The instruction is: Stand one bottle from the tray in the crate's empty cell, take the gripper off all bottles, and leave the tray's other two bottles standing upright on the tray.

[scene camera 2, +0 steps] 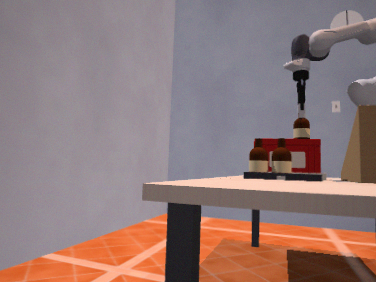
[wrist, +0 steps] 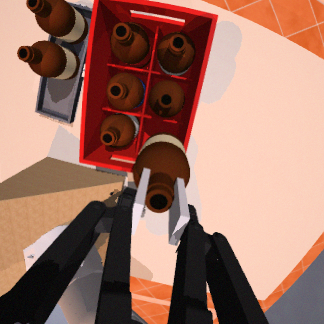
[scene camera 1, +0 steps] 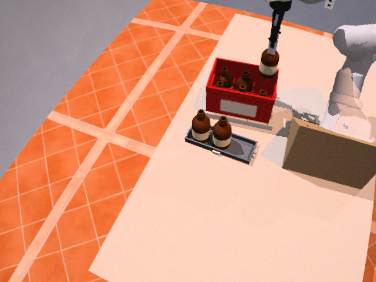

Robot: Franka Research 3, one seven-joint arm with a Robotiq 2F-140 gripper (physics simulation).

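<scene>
My gripper (scene camera 1: 271, 49) (scene camera 2: 301, 113) (wrist: 159, 184) is shut on the neck of a brown bottle (scene camera 1: 269, 64) (scene camera 2: 301, 129) (wrist: 162, 162). The bottle hangs upright over the back right corner of the red crate (scene camera 1: 212, 102) (scene camera 2: 314, 156) (wrist: 89, 100), its base at about rim height. In the wrist view it covers the corner cell, so that cell's inside is hidden. Several brown bottles stand in the crate's other cells. Two brown bottles, one (scene camera 1: 201, 126) (scene camera 2: 258, 157) (wrist: 60, 21) and another (scene camera 1: 222, 133) (scene camera 2: 281, 157) (wrist: 52, 60), stand upright on the dark tray (scene camera 1: 245, 150) (scene camera 2: 315, 177) (wrist: 56, 106).
A brown wooden block (scene camera 1: 327, 155) (scene camera 2: 361, 150) (wrist: 60, 200) stands on the table (scene camera 1: 210, 220) (scene camera 2: 260, 195) right of the tray. The arm's base stands behind it. The crate's walls and dividers surround the filled cells beside the held bottle.
</scene>
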